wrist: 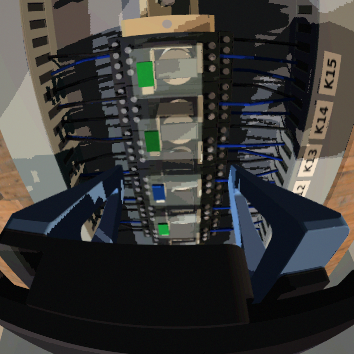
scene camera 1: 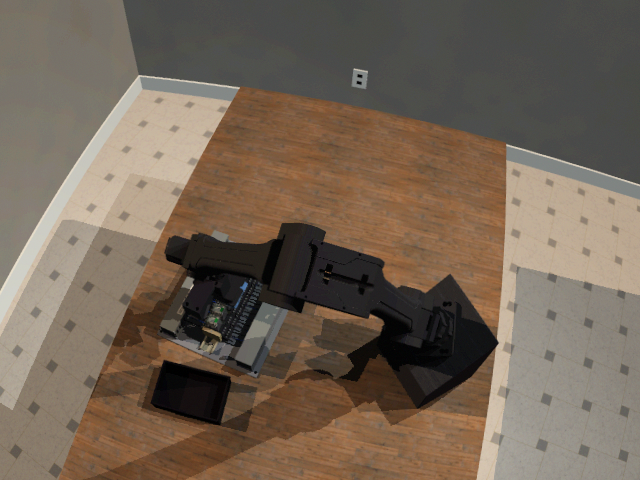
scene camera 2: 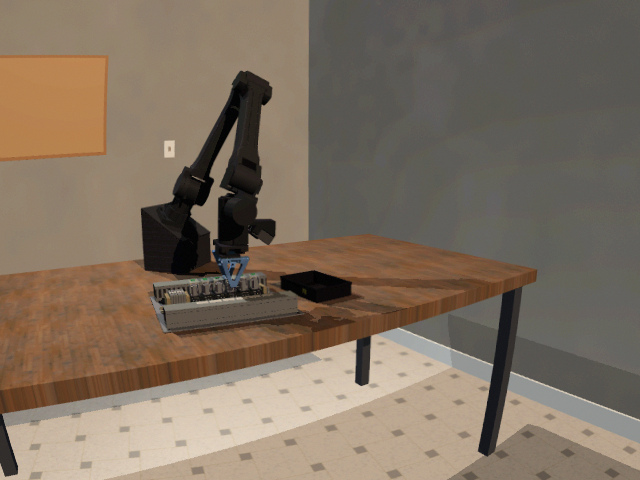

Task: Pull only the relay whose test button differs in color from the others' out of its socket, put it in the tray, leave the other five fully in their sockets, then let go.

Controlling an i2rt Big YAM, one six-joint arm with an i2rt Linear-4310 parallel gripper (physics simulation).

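Frame: origin at the arm's base, x back, y right, z up, level; millimetres.
Where they show: gripper, fingertip midpoint: (wrist: pixel 175 173) (scene camera 1: pixel 224 300) (scene camera 2: pixel 230 283); arm's base, link origin: (scene camera 1: pixel 436 328) (scene camera 2: pixel 173 220).
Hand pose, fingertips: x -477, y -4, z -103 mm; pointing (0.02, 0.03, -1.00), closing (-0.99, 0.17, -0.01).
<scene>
Things, the pixels of their top centre, and the offset from my fingertips. "spot": a spot on its surface instead.
- top, surface spot: (wrist: pixel 176 67) spot: dx -11, dy -61, dz +15 mm
- black tray, top centre: (scene camera 1: pixel 189 390) (scene camera 2: pixel 315 279) dx -11, dy -233, dz -18 mm
- far side, surface spot: (scene camera 2: pixel 232 312) spot: dx -115, dy +45, dz -31 mm
- tan end piece, surface spot: (wrist: pixel 167 25) spot: dx -9, dy -79, dz -13 mm
In the wrist view, the relay with a blue test button (wrist: pixel 177 193) sits in its socket in the row, third from the top, near the K13 label. Relays with green buttons show above it, one at the top (wrist: pixel 176 67) and one second (wrist: pixel 180 132), and another below it (wrist: pixel 181 227), all in their sockets. The gripper's body hides the rest of the row. My gripper (wrist: pixel 175 173) (scene camera 2: pixel 234 285) is partly open and empty, pointing down over the row, with one blue finger on each side of it. The black tray (scene camera 1: pixel 225 400) (scene camera 2: pixel 333 292) stands beside the panel and looks empty.
Grey wire ducts flank the row, one near the robot base (scene camera 1: pixel 261 330) and one on the far side (scene camera 2: pixel 232 312). Blue and black wires run from the sockets to the ducts. A tan end piece (wrist: pixel 167 25) closes the row's upper end. The arm covers part of the panel.
</scene>
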